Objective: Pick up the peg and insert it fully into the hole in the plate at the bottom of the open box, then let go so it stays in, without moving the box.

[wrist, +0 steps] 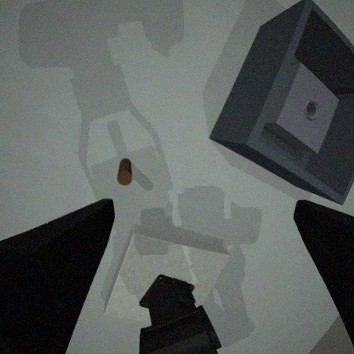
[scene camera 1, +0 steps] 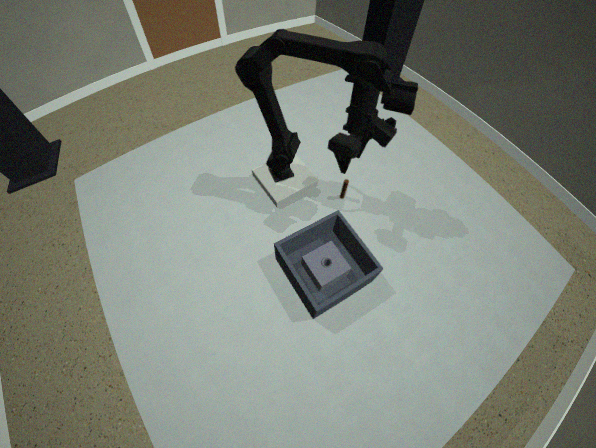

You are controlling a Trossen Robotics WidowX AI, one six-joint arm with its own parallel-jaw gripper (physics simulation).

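Pixels of known places: gripper, fingertip midpoint: [wrist: 206, 209] [scene camera 1: 350, 164]; arm's base, link origin: [wrist: 166, 294] [scene camera 1: 281, 172].
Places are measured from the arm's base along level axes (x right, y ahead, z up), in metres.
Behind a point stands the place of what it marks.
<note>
The orange-brown peg [scene camera 1: 344, 189] {x -0.143, y 0.148, z 0.018 m} [wrist: 124, 172] {x -0.149, y 0.147, z 0.051 m} stands upright on the pale surface, behind the box in the scene view. The open dark grey box [scene camera 1: 292, 276] {x 0.109, y 0.341, z 0.048 m} [wrist: 250, 90] {x -0.076, y 0.294, z 0.030 m} stands apart from it. In the box lies a lighter plate [scene camera 1: 315, 258] {x 0.035, y 0.315, z 0.029 m} [wrist: 295, 115] {x -0.004, y 0.313, z 0.029 m} with a round hole [scene camera 1: 327, 262] {x 0.008, y 0.332, z 0.012 m} [wrist: 312, 110] {x 0.022, y 0.341, z 0.024 m} that has nothing in it. My gripper [scene camera 1: 350, 165] {x -0.119, y 0.172, z 0.161 m} [wrist: 206, 209] {x -0.119, y 0.172, z 0.161 m} is open and empty, above the surface near the peg. In the wrist view the peg shows beyond the left fingertip, left of the middle of the gap. One finger is partly hidden in the scene view.
The arm's pale base block [scene camera 1: 275, 192] {x 0.045, y 0.066, z -0.001 m} [wrist: 125, 270] {x -0.078, y 0.017, z 0.002 m} stands beside the peg, left of it in the scene view. Dark posts [scene camera 1: 25, 145] [scene camera 1: 390, 30] stand at the left and back. The arm's shadows fall around the peg and base.
</note>
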